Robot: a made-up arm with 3 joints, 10 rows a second.
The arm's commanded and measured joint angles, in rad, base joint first. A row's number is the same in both.
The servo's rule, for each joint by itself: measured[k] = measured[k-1] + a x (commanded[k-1-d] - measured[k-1]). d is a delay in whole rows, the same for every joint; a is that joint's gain. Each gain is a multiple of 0.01, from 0.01 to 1. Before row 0 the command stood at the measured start. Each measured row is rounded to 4 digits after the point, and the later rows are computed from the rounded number. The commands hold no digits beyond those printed.
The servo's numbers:
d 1
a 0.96 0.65 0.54
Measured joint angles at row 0:
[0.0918, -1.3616, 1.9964]
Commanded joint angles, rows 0 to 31:
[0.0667, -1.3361, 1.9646]
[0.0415, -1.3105, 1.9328]
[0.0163, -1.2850, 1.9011]
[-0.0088, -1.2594, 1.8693]
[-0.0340, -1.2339, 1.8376]
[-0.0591, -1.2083, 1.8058]
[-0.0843, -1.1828, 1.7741]
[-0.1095, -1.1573, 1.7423]
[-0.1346, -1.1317, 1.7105]
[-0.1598, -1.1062, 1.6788]
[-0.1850, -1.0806, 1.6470]
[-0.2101, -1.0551, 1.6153]
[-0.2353, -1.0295, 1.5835]
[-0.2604, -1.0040, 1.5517]
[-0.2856, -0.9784, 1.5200]
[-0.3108, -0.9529, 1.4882]
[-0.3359, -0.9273, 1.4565]
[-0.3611, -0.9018, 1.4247]
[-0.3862, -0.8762, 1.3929]
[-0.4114, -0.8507, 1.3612]
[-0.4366, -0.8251, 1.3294]
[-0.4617, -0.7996, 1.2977]
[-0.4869, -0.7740, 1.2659]
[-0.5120, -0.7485, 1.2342]
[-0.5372, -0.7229, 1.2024]
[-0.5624, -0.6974, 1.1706]
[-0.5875, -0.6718, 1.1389]
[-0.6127, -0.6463, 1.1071]
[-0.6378, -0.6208, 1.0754]
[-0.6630, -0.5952, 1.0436]
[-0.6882, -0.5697, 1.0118]
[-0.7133, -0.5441, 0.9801]
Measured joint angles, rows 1 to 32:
[0.0918, -1.3616, 1.9964]
[0.0677, -1.3450, 1.9792]
[0.0425, -1.3226, 1.9541]
[0.0173, -1.2982, 1.9255]
[-0.0078, -1.2730, 1.8952]
[-0.0330, -1.2476, 1.8641]
[-0.0581, -1.2221, 1.8326]
[-0.0833, -1.1966, 1.8010]
[-0.1085, -1.1711, 1.7693]
[-0.1336, -1.1455, 1.7375]
[-0.1588, -1.1200, 1.7058]
[-0.1840, -1.0944, 1.6740]
[-0.2091, -1.0689, 1.6423]
[-0.2343, -1.0433, 1.6105]
[-0.2594, -1.0178, 1.5787]
[-0.2846, -0.9922, 1.5470]
[-0.3098, -0.9667, 1.5152]
[-0.3349, -0.9411, 1.4835]
[-0.3601, -0.9156, 1.4517]
[-0.3852, -0.8900, 1.4199]
[-0.4104, -0.8645, 1.3882]
[-0.4356, -0.8389, 1.3564]
[-0.4607, -0.8134, 1.3247]
[-0.4859, -0.7878, 1.2929]
[-0.5110, -0.7623, 1.2612]
[-0.5362, -0.7367, 1.2294]
[-0.5614, -0.7112, 1.1976]
[-0.5865, -0.6856, 1.1659]
[-0.6117, -0.6601, 1.1341]
[-0.6368, -0.6346, 1.1024]
[-0.6620, -0.6090, 1.0706]
[-0.6872, -0.5835, 1.0388]

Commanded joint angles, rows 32 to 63:
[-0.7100, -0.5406, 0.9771]
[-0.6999, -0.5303, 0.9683]
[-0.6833, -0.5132, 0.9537]
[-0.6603, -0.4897, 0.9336]
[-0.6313, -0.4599, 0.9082]
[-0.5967, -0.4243, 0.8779]
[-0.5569, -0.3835, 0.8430]
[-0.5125, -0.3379, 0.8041]
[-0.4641, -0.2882, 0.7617]
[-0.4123, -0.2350, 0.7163]
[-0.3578, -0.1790, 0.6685]
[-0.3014, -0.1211, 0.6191]
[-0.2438, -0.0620, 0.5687]
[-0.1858, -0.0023, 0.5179]
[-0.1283, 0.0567, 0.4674]
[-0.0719, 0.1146, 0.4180]
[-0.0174, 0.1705, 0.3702]
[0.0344, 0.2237, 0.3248]
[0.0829, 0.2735, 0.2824]
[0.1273, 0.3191, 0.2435]
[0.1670, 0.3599, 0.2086]
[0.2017, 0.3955, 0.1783]
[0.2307, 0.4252, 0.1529]
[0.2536, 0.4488, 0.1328]
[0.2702, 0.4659, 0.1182]
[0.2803, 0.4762, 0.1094]
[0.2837, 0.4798, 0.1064]
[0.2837, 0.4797, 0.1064]
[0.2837, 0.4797, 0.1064]
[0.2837, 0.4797, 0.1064]
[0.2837, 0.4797, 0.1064]
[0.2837, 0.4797, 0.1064]
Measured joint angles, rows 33 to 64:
[-0.7123, -0.5579, 1.0071]
[-0.7101, -0.5467, 0.9909]
[-0.7003, -0.5360, 0.9787]
[-0.6840, -0.5212, 0.9652]
[-0.6612, -0.5007, 0.9481]
[-0.6325, -0.4742, 0.9266]
[-0.5981, -0.4418, 0.9003]
[-0.5585, -0.4039, 0.8694]
[-0.5143, -0.3610, 0.8341]
[-0.4661, -0.3137, 0.7950]
[-0.4145, -0.2625, 0.7525]
[-0.3601, -0.2082, 0.7071]
[-0.3037, -0.1516, 0.6596]
[-0.2462, -0.0934, 0.6105]
[-0.1882, -0.0342, 0.5605]
[-0.1307, 0.0249, 0.5102]
[-0.0743, 0.0832, 0.4604]
[-0.0197, 0.1399, 0.4117]
[0.0322, 0.1944, 0.3648]
[0.0809, 0.2458, 0.3203]
[0.1254, 0.2934, 0.2788]
[0.1653, 0.3366, 0.2409]
[0.2002, 0.3749, 0.2071]
[0.2295, 0.4076, 0.1778]
[0.2526, 0.4344, 0.1535]
[0.2695, 0.4549, 0.1344]
[0.2799, 0.4687, 0.1209]
[0.2835, 0.4759, 0.1131]
[0.2837, 0.4784, 0.1095]
[0.2837, 0.4792, 0.1078]
[0.2837, 0.4795, 0.1070]
[0.2837, 0.4796, 0.1067]

